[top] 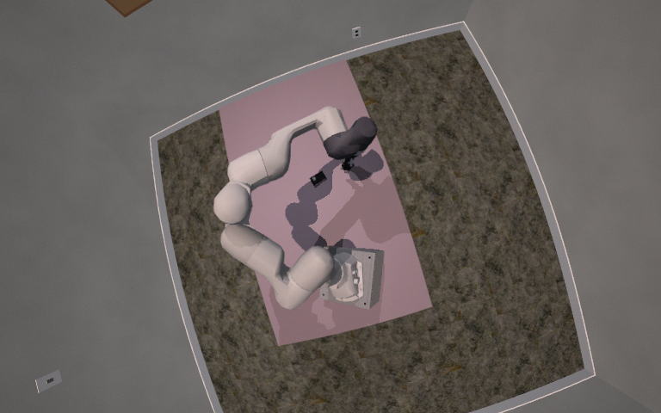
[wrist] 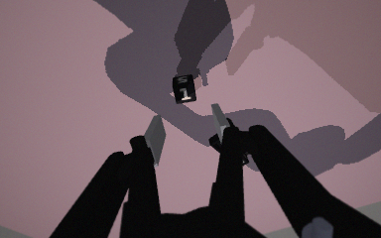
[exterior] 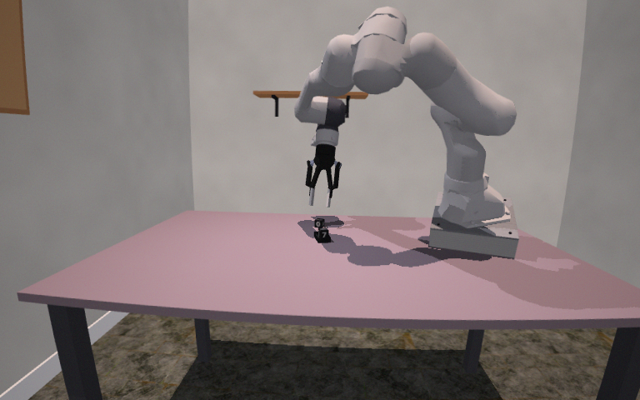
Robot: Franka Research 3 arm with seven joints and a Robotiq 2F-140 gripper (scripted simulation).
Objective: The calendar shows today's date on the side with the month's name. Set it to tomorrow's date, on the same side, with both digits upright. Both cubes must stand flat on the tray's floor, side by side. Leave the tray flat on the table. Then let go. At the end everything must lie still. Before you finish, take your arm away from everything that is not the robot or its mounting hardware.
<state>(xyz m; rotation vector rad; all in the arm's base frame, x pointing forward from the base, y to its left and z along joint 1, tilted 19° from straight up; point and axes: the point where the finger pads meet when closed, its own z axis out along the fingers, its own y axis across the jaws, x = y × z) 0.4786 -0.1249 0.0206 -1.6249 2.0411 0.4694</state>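
My gripper is now 10 cm above the black digit cube. Round my hand: black calendar tray (3 cm behind, 15 cm to the left, 10 cm below).
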